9 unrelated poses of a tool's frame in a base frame.
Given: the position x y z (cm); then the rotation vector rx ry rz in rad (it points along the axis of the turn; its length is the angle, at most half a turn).
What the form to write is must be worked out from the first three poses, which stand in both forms.
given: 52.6 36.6 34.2 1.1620 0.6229 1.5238
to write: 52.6 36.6 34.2 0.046 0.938 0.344 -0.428 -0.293 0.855
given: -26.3 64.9 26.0 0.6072 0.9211 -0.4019
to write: -26.3 64.9 26.0 0.550 -0.067 -0.832 0.565 0.764 0.312
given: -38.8 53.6 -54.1 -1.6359 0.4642 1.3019
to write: -38.8 53.6 -54.1 0.358 0.256 -0.898 -0.767 -0.468 -0.440
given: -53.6 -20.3 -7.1 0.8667 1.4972 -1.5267
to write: -53.6 -20.3 -7.1 -0.436 -0.083 -0.896 0.898 0.032 -0.439
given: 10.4 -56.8 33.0 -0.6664 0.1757 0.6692
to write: 10.4 -56.8 33.0 0.778 0.517 -0.356 -0.625 0.587 -0.514
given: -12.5 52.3 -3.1 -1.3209 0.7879 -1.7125
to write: -12.5 52.3 -3.1 -0.118 -0.881 0.457 0.226 -0.472 -0.852
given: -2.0 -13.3 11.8 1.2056 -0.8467 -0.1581
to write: -2.0 -13.3 11.8 0.692 -0.530 0.490 -0.317 0.386 0.866
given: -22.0 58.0 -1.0 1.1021 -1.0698 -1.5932
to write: -22.0 58.0 -1.0 -0.202 -0.961 -0.186 0.192 -0.225 0.955
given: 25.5 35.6 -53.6 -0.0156 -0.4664 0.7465
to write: 25.5 35.6 -53.6 0.637 0.657 0.403 -0.650 0.739 -0.177
